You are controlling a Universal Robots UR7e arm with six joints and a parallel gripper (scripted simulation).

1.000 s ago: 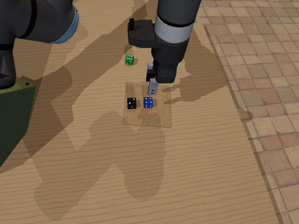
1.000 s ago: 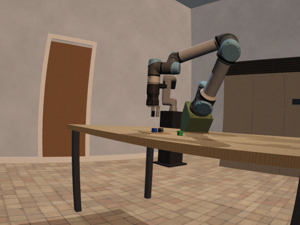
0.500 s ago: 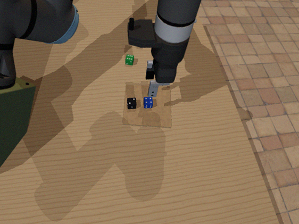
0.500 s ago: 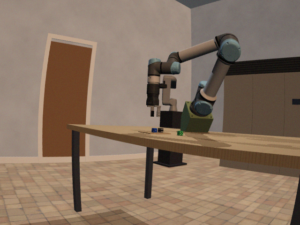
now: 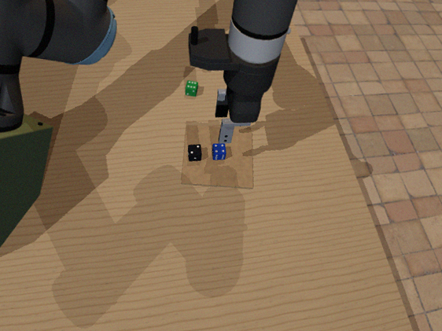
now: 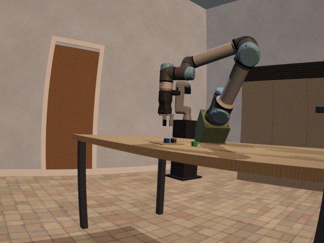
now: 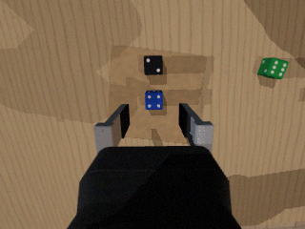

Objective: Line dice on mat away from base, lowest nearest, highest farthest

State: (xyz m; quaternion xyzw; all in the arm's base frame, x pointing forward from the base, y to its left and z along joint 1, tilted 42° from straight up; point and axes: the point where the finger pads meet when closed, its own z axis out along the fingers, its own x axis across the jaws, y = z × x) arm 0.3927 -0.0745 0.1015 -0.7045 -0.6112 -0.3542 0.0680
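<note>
Right now the green die is 40 mm behind my hand, 170 mm to the left of it and 100 mm below it. From my hand the other things lie so: blue die: 100 mm below; black die: 50 mm behind, 100 mm below; mat: 110 mm below.
</note>
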